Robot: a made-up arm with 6 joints. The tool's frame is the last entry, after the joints. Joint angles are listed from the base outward. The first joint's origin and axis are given. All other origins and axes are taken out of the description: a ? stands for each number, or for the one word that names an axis. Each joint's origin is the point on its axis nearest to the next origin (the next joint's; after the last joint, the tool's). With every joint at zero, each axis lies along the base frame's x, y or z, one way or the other. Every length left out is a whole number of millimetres.
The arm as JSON. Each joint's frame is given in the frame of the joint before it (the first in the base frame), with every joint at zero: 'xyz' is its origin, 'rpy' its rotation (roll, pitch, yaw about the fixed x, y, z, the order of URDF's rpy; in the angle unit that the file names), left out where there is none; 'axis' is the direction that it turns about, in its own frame. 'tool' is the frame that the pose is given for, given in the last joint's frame.
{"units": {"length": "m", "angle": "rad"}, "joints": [
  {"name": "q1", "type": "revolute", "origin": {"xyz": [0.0, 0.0, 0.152]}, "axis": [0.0, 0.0, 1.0]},
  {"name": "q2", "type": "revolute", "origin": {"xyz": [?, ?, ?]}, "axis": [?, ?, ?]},
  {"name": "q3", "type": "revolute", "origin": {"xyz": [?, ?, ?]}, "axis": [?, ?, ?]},
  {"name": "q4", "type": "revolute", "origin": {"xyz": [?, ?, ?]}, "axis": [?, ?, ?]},
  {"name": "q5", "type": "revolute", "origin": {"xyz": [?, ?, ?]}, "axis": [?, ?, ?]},
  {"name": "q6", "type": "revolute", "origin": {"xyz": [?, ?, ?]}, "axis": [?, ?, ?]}
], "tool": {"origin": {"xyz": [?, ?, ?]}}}
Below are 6 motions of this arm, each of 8 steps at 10 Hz.
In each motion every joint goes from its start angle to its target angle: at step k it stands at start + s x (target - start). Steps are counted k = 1, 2, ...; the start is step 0. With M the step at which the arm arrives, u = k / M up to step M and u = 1 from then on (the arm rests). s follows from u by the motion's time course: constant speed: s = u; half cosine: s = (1 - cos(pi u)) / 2; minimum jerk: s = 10 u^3 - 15 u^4 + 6 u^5.
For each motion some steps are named. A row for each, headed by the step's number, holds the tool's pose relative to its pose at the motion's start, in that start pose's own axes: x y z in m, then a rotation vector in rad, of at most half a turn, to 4 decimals.
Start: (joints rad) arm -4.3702 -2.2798 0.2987 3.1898 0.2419 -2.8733
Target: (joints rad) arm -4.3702 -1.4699 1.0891 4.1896 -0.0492 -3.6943
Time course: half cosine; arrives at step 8
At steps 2, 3, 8:
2: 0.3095 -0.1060 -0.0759 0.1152 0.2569 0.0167
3: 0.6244 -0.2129 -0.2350 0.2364 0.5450 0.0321
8: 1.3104 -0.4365 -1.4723 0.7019 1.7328 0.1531

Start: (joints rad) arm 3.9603 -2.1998 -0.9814 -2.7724 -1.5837 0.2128
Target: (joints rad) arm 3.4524 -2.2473 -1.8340 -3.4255 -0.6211 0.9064
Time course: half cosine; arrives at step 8
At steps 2, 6, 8:
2: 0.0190 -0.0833 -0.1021 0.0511 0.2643 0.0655
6: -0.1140 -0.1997 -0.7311 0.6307 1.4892 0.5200
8: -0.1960 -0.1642 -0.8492 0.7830 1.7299 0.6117

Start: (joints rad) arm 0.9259 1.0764 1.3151 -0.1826 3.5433 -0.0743
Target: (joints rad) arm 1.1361 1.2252 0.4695 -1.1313 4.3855 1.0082
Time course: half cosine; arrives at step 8
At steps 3, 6, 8:
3: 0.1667 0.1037 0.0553 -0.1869 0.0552 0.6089
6: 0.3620 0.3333 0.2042 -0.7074 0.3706 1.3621
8: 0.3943 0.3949 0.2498 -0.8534 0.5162 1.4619

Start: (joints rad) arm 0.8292 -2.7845 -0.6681 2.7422 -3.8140 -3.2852
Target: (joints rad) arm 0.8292 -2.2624 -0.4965 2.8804 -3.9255 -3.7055
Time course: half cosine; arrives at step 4
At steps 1, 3, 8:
1: -0.1150 0.0301 -0.0425 0.0229 0.1161 -0.0529
3: -0.7172 0.1450 -0.1015 0.0063 0.6936 -0.2998
8: -0.8454 0.1611 -0.0819 -0.0240 0.8137 -0.3458

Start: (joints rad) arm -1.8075 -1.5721 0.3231 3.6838 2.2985 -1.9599
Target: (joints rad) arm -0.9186 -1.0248 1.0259 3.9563 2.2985 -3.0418
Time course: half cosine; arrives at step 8
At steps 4, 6, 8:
4: -0.9433 0.0012 -0.1253 0.1574 0.3038 -1.2881
6: -1.4337 0.3532 -0.1306 0.2909 0.4976 -2.2179
8: -1.5502 0.5503 -0.1315 0.3778 0.5906 -2.5925

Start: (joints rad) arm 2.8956 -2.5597 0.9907 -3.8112 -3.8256 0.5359
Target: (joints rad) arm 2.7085 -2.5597 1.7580 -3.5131 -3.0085 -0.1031
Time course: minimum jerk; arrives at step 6
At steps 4, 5, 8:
4: 0.1116 -0.4926 -0.0612 -0.4046 0.3207 -0.5093
5: 0.1602 -0.5968 -0.0424 -0.4974 0.3399 -0.6466
8: 0.1711 -0.6173 -0.0371 -0.5156 0.3416 -0.6752

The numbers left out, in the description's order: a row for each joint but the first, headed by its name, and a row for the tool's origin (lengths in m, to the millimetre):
q2: xyz 0.0 0.034 0.0, axis 0.0 1.0 0.0
q3: xyz 0.0 0.0 0.84, axis 0.0 1.0 0.0
q4: xyz 0.0 0.0 0.85, axis 0.0 0.0 1.0
q5: xyz 0.0 0.0 0.0, axis 0.0 1.0 0.0
q6: xyz 0.0 0.0 0.15, axis 0.0 0.0 1.0
tool: xyz 0.0 0.0 0.0

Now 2 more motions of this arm.
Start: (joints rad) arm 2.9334 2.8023 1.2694 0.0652 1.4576 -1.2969
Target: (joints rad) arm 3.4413 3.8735 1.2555 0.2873 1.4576 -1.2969
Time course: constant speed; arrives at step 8
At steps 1, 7, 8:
1: 0.0293 -0.0721 0.1593 -0.1190 0.0479 0.0624
7: 0.6006 -0.0547 1.0618 -0.8011 0.1960 0.6013
8: 0.7228 0.0330 1.1774 -0.9065 0.1956 0.7131

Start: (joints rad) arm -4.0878 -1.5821 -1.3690 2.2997 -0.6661 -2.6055
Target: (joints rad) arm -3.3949 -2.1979 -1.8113 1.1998 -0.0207 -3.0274
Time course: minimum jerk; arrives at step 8
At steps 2, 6, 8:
2: -0.1326 -0.0936 0.0199 0.0972 -0.2011 -0.1383
6: -0.9133 -0.3613 -0.4465 1.1495 -1.3443 -1.3859
8: -0.9550 -0.3380 -0.5434 1.3378 -1.4268 -1.5407

